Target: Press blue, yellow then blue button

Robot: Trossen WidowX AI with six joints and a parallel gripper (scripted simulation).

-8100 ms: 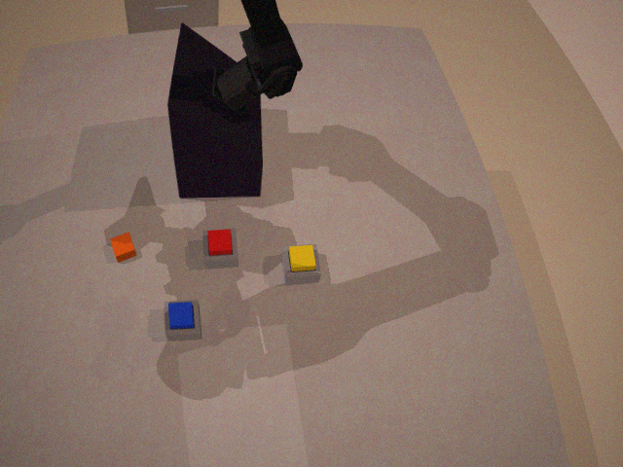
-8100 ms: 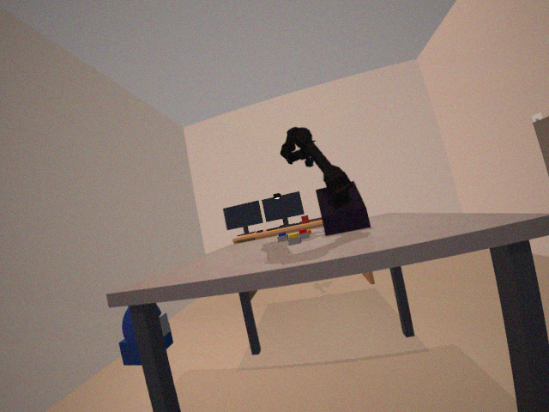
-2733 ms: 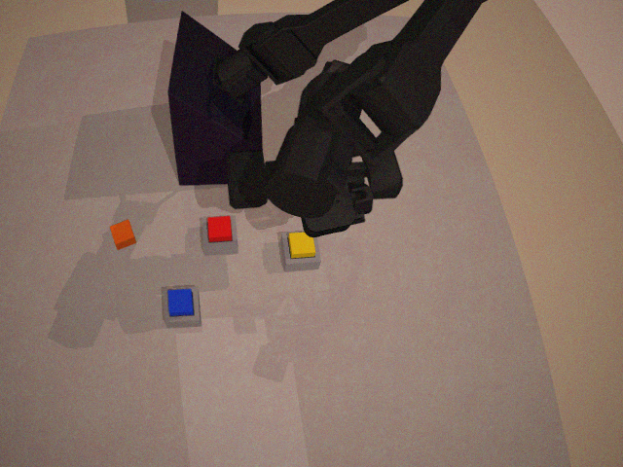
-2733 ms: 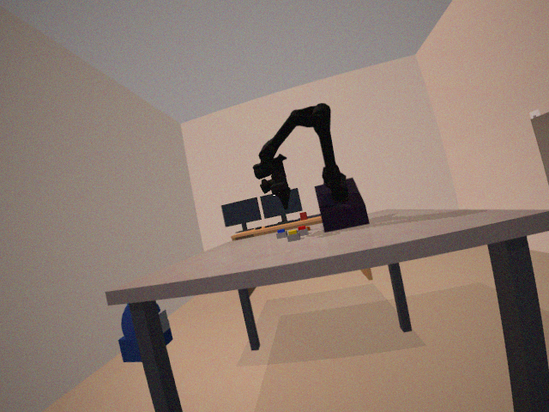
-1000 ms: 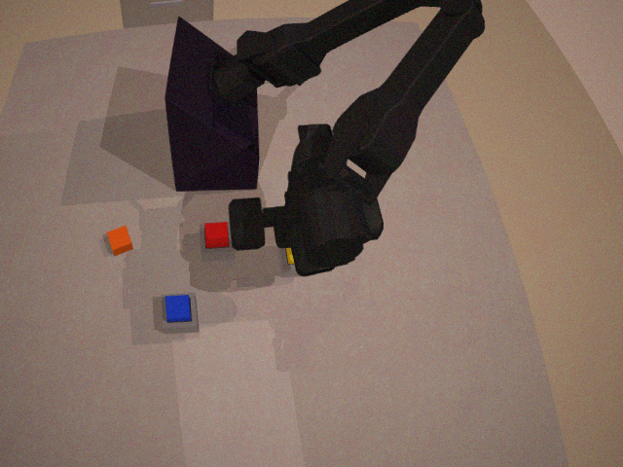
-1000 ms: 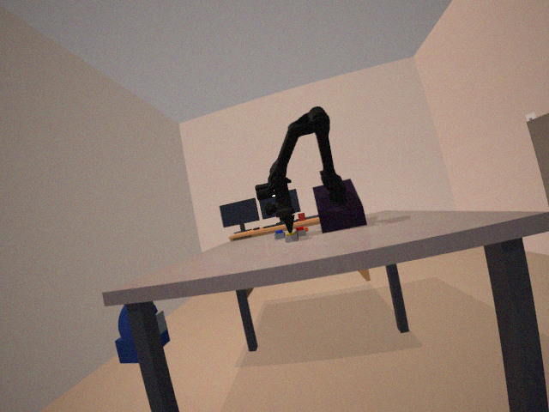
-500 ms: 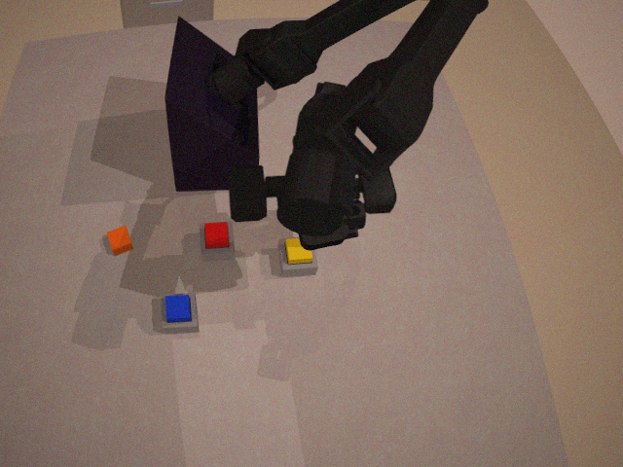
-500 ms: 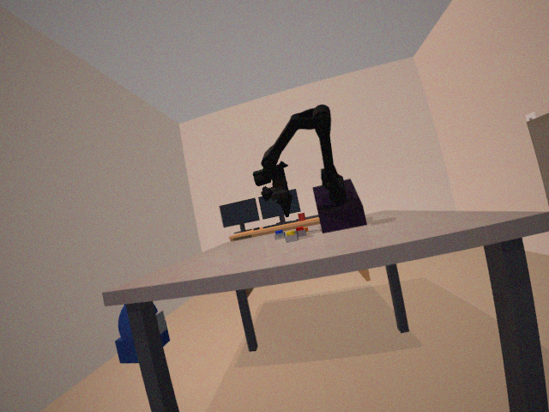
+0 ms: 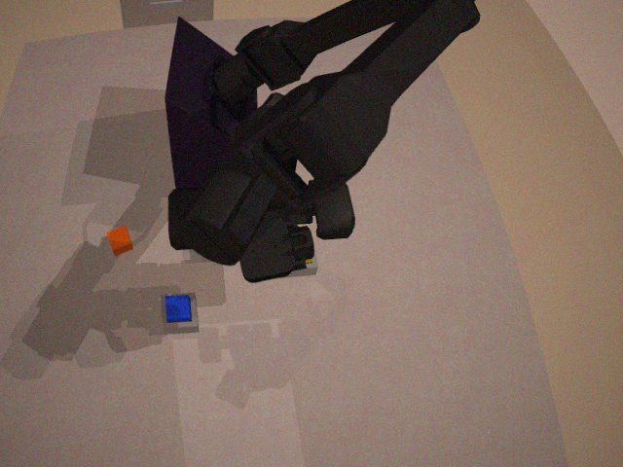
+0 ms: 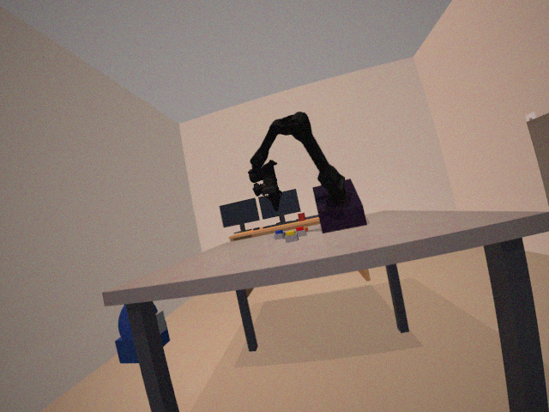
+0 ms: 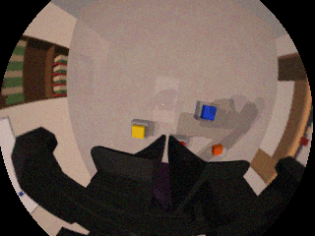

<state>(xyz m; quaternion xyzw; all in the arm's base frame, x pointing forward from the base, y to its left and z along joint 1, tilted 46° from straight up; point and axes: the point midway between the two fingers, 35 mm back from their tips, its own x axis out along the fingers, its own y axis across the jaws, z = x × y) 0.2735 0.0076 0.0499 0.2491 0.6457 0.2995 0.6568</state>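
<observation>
The blue button is 100 mm to the right of my gripper tip, 100 mm below it and 30 mm ahead of it. Also, from my gripper tip: yellow button (100 mm below, 60 mm to the left, 50 mm behind); then orange block (200 mm to the right, 120 mm below, 80 mm behind); then red button (100 mm below, 80 mm behind, 50 mm to the right).
</observation>
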